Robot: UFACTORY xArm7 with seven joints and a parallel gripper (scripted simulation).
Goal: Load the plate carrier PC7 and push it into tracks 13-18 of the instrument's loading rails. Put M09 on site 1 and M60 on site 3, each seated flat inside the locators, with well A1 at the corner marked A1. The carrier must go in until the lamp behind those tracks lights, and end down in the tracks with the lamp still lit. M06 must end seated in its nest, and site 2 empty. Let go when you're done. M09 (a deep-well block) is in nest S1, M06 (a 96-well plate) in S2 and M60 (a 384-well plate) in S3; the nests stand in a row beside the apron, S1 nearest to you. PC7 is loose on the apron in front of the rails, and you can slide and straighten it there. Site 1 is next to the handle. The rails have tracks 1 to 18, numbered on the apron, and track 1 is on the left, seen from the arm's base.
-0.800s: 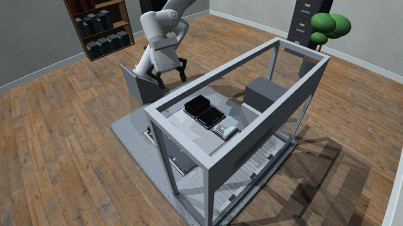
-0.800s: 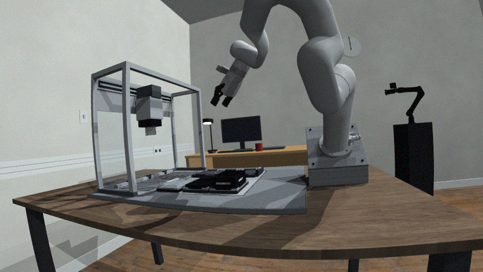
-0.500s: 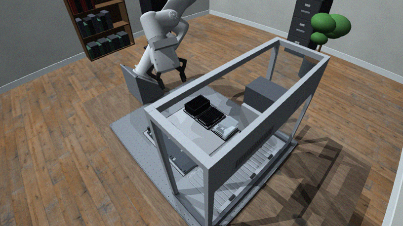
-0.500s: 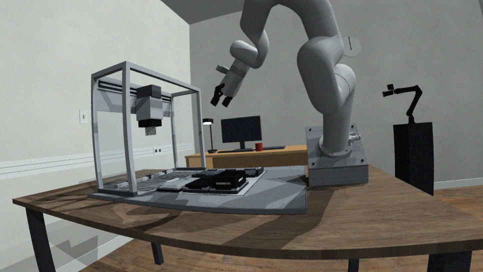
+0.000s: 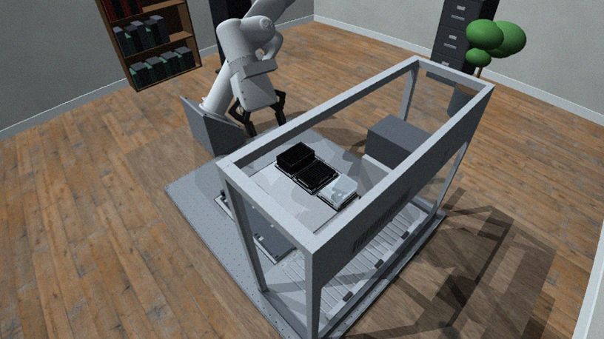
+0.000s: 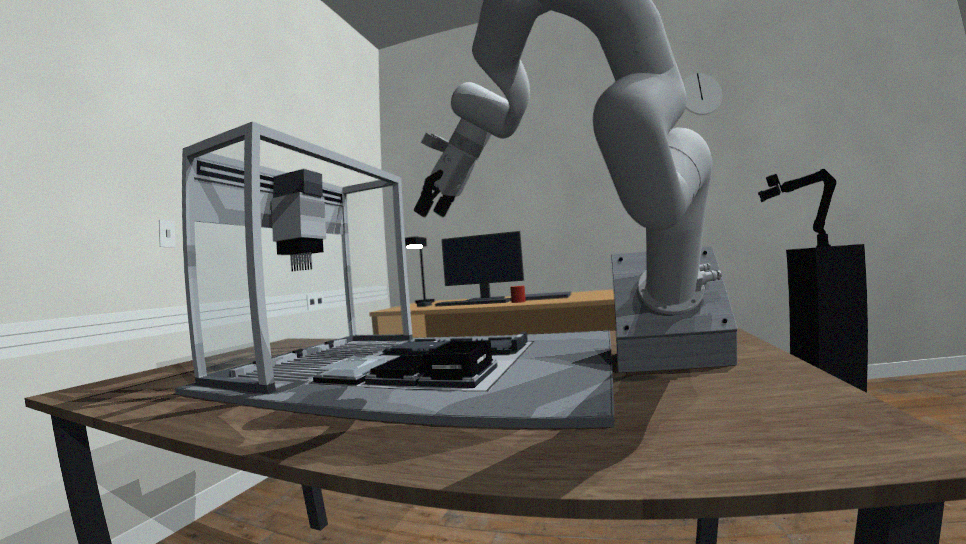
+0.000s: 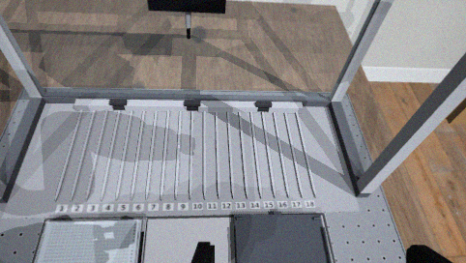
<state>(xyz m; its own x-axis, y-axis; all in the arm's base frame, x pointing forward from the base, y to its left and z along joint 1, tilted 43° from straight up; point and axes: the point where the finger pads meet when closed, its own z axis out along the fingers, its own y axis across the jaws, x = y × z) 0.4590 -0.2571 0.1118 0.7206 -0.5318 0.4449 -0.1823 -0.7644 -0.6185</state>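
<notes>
Right now the plate M60 is 13 cm ahead of my hand, 18 cm to the left of it and 31 cm below it. Also, from my hand: post: 18 cm ahead, 24 cm to the right, 8 cm below; then pipetting head: 34 cm ahead, 3 cm to the left, 2 cm above; then carrier PC7: 1 cm behind, 7 cm to the right, 31 cm below.
</notes>
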